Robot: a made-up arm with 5 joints.
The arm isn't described. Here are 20 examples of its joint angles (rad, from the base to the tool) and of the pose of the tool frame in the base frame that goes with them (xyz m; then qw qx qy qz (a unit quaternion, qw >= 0)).
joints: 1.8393 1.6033 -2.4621 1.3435 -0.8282
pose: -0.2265 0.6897 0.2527 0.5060 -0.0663 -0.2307 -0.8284
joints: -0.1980 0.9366 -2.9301 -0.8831 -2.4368
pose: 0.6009 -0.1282 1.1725 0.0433 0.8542 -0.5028 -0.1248
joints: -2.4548 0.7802 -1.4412 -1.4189 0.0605
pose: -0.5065 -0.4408 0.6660 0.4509 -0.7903 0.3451 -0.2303
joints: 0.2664 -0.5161 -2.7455 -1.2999 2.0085
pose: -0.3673 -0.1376 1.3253 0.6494 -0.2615 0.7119 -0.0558
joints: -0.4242 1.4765 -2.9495 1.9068 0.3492
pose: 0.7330 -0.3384 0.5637 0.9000 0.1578 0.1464 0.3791
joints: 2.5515 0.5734 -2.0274 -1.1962 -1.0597
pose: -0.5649 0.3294 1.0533 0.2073 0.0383 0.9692 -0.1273
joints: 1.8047 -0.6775 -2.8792 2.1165 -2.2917
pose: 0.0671 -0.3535 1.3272 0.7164 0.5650 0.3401 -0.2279
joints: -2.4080 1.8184 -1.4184 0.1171 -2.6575
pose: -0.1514 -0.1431 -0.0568 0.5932 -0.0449 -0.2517 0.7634
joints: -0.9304 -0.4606 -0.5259 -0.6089 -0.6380
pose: 0.2820 -0.3537 0.8929 0.5605 -0.7157 -0.0009 0.4166
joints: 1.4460 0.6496 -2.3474 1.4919 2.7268
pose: 0.1068 0.7102 0.9522 0.9843 0.0991 -0.0274 0.1437
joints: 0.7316 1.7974 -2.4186 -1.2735 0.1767
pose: 0.5000 0.4558 0.3379 0.2840 -0.2640 -0.7677 0.5101
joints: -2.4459 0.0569 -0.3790 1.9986 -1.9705
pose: -0.1754 -0.1760 0.5264 0.5709 0.1096 -0.7353 0.3482
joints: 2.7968 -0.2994 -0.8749 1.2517 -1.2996
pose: -0.4661 0.1250 0.8071 0.9522 -0.0014 -0.0387 -0.3029
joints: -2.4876 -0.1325 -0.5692 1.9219 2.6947
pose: -0.2815 -0.1968 0.6157 0.1908 -0.3611 -0.4448 0.7971
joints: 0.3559 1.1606 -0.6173 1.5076 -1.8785
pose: 0.0481 0.0277 0.2579 0.1690 -0.8547 -0.0206 -0.4904
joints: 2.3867 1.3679 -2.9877 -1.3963 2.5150
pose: -0.4961 0.4827 0.8869 0.0471 0.9936 0.0943 0.0414
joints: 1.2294 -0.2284 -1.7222 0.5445 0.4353
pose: 0.1465 0.4262 1.3263 0.2889 0.0303 -0.6458 0.7061
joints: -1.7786 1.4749 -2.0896 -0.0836 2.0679
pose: -0.1896 -0.7621 0.2884 0.3942 -0.2045 -0.2742 -0.8530
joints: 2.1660 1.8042 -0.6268 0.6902 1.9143
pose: 0.1338 -0.1717 0.1796 0.3645 -0.7641 0.2499 0.4700
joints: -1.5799 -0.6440 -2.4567 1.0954 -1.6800
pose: 0.0190 0.1737 1.4795 0.3610 -0.5597 0.6302 0.3990
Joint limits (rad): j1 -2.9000..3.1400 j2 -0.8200..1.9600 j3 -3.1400..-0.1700 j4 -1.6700..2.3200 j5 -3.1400..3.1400
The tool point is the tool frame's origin. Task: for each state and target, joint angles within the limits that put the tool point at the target. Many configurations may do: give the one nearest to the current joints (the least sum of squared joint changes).
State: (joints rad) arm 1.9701 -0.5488 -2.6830 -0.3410 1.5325
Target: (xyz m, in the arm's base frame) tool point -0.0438 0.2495 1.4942
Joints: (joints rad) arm 1.7993 0.0120 -2.4055 -0.1006 1.5333
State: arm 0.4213 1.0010 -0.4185 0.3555 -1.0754
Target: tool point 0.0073 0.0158 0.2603
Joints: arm 0.0541 0.9342 -0.2120 0.4008 -1.2731
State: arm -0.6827 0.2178 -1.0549 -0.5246 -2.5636
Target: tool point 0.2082 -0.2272 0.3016
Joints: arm -0.7952 0.6573 -0.4216 -0.4228 -2.5744
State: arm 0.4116 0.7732 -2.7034 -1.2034 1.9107
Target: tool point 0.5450 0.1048 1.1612
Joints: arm 0.2542 0.8160 -2.7214 -1.2885 1.8985
